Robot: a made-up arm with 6 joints. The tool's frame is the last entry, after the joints. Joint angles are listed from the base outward. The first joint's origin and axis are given. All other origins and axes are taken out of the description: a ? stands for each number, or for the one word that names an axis. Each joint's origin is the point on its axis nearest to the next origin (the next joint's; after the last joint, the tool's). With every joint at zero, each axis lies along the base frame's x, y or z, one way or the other. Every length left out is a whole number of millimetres.
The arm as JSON. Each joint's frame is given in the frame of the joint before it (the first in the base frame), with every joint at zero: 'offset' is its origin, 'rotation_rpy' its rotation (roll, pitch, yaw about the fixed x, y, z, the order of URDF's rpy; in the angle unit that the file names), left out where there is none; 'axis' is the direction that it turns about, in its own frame. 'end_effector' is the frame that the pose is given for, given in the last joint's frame.
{
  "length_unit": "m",
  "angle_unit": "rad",
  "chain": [
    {
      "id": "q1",
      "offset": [
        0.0,
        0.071,
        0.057
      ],
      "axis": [
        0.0,
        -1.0,
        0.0
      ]
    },
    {
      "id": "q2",
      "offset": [
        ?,
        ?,
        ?
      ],
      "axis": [
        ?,
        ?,
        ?
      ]
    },
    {
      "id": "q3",
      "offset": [
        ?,
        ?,
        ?
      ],
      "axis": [
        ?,
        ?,
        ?
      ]
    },
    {
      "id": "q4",
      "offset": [
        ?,
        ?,
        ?
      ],
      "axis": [
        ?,
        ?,
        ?
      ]
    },
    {
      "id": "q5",
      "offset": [
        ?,
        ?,
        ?
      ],
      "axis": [
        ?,
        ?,
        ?
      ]
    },
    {
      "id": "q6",
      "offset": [
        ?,
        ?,
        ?
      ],
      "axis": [
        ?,
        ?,
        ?
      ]
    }
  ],
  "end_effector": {
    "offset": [
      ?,
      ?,
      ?
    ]
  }
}
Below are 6 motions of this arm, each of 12 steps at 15 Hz.
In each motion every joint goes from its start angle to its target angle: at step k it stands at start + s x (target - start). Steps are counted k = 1, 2, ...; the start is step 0. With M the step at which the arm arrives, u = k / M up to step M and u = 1 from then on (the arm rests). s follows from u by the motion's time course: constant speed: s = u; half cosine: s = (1 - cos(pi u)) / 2; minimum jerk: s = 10 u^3 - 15 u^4 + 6 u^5.
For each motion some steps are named. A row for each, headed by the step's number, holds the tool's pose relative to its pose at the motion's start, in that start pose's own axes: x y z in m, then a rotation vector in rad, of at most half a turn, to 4 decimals.
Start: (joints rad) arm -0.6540 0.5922 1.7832 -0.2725 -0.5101 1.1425
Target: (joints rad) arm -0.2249 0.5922 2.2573 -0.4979 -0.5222 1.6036
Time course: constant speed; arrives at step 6
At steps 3, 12:
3: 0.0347 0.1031 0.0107 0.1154 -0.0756 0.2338
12: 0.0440 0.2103 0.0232 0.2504 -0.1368 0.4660

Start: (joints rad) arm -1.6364 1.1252 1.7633 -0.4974 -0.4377 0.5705
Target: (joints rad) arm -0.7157 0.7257 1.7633 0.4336 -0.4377 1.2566
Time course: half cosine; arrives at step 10
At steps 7, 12:
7: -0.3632 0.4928 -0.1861 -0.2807 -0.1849 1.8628
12: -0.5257 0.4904 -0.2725 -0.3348 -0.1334 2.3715

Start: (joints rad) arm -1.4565 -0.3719 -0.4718 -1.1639 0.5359 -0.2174
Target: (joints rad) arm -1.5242 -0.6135 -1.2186 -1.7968 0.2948 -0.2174
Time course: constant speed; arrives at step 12
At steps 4, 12:
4: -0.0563 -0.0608 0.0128 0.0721 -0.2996 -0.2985
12: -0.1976 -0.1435 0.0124 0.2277 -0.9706 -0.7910

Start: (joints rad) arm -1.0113 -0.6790 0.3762 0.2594 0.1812 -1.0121
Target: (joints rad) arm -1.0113 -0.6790 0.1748 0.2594 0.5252 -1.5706
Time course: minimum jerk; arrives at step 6
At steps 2, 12:
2: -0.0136 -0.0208 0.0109 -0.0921 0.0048 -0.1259
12: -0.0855 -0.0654 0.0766 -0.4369 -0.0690 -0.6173

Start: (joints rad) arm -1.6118 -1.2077 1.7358 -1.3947 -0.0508 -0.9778
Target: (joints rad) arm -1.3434 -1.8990 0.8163 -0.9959 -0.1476 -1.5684
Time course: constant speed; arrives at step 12
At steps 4, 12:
4: 0.0585 -0.0252 -0.1200 0.3496 0.0177 -0.0500
12: 0.0667 -0.0342 -0.3847 0.9952 0.1323 -0.4062

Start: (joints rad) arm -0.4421 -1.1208 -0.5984 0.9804 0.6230 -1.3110
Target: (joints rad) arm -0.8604 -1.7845 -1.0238 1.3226 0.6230 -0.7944
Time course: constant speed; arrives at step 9
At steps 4, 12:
4: -0.0888 0.0605 0.0629 -0.3871 0.1975 0.2046
12: -0.1985 0.1693 0.0900 -0.7599 0.6347 0.4647

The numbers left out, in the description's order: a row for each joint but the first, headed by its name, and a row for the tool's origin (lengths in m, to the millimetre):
q2: xyz 0.311 0.0 0.09, axis 0.0 0.0 1.0
q3: xyz -0.322 -0.353 0.0, axis 1.0 0.0 0.0
q4: xyz 0.0 0.069 -0.001, axis 0.0 0.0 1.0
q5: xyz 0.085 0.0 0.0, axis 0.0 1.0 0.0
q6: xyz -0.068 0.0 -0.039, axis 0.0 0.0 1.0
tool: xyz 0.155 -0.095 0.0

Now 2 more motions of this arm.
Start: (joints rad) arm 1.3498 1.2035 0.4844 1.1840 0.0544 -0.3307
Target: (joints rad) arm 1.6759 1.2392 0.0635 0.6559 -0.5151 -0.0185
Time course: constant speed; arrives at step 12
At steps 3, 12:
3: 0.0136 0.0053 0.0245 -0.1004 -0.0184 -0.0316
12: 0.0578 0.0412 0.1278 -0.5872 -0.1292 -0.0010

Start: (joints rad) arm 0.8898 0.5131 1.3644 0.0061 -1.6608 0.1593
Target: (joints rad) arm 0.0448 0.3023 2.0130 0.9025 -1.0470 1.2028
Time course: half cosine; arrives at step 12
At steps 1, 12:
1: -0.0004 -0.0013 -0.0017 0.0022 0.0089 -0.0004
12: 0.0510 -0.0516 0.0475 0.1017 -0.1797 0.3786

